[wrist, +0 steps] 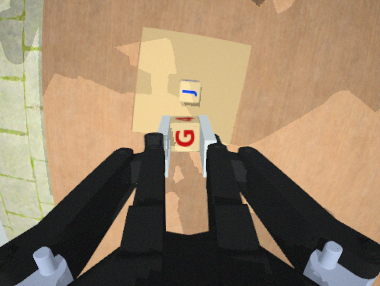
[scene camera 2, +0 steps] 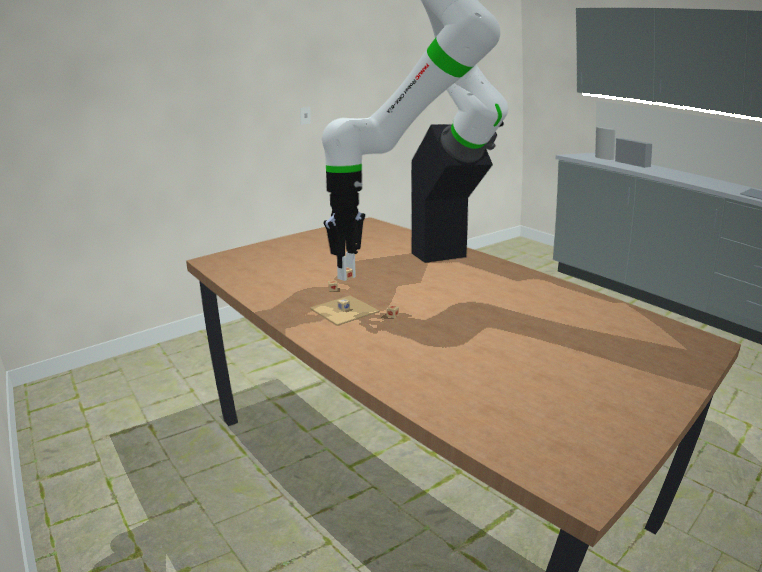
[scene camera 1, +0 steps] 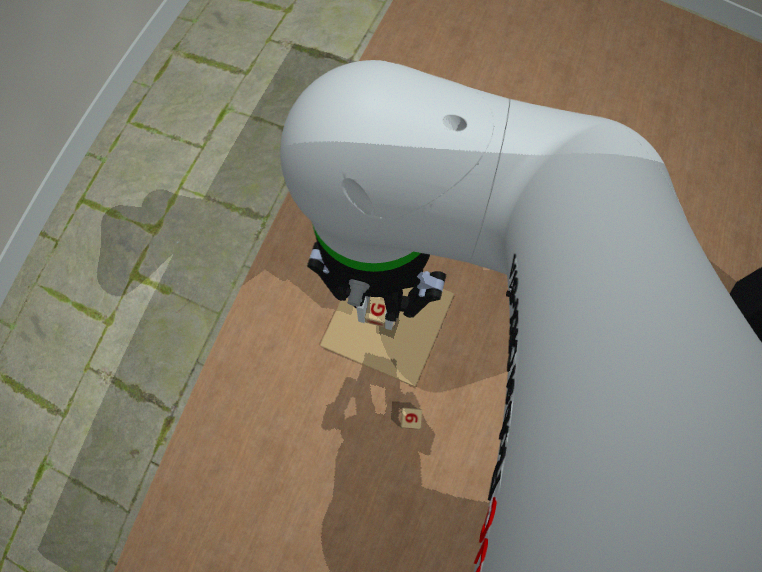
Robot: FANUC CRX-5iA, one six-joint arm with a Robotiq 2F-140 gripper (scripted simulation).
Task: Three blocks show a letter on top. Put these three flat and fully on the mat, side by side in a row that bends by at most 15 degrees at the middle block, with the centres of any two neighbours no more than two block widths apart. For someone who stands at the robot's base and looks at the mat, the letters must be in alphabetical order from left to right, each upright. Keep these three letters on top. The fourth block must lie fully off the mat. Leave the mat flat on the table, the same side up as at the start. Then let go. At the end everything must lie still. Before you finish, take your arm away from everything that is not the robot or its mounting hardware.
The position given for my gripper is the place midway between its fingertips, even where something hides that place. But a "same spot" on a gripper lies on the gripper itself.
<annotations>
my gripper: wrist 184, 129; scene camera 2; scene camera 1
tan mat: wrist; scene camera 2; scene camera 1 401, 353
same spot on my gripper: [scene camera 1: 430, 288] = [scene camera 2: 360, 215]
same spot on tan mat: [wrist: 166, 57] = [scene camera 2: 326, 308]
</annotations>
